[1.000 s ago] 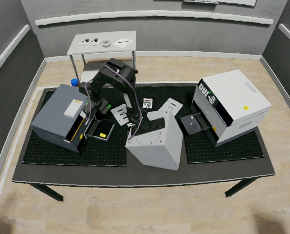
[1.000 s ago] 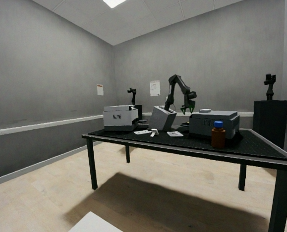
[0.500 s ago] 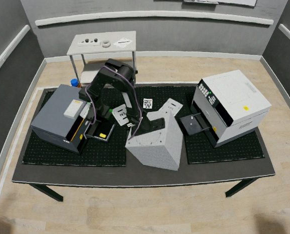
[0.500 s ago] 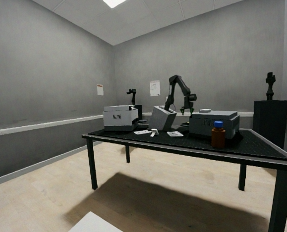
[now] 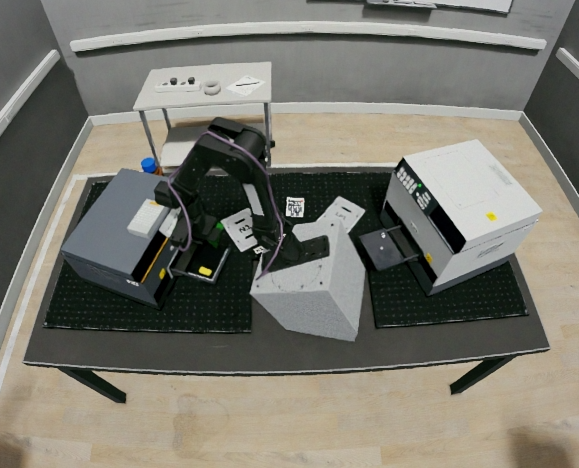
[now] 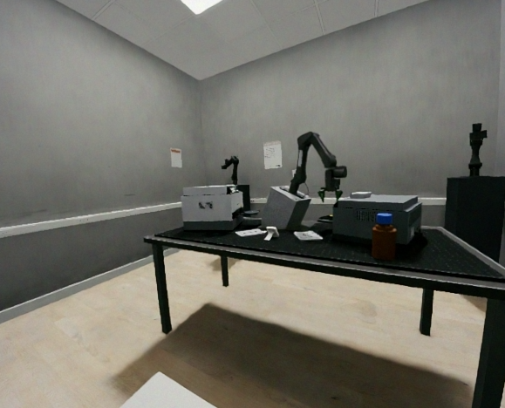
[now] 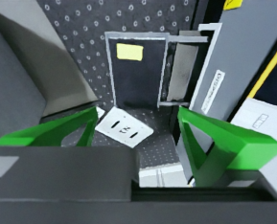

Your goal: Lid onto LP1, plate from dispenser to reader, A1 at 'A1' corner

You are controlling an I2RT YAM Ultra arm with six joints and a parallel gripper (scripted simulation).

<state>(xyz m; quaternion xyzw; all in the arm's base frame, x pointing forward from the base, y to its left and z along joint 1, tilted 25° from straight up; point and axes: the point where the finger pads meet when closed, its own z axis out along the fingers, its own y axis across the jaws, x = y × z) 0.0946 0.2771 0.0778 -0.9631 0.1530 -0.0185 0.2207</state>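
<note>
Right now my hand is 100 mm above the dark lid. The rest, counted from my hand: well plate 110 mm below; capped brown bottle 380 mm ahead, 280 mm to the left, 80 mm below; LP1 pad 460 mm to the right, 240 mm ahead, 190 mm below.
</note>
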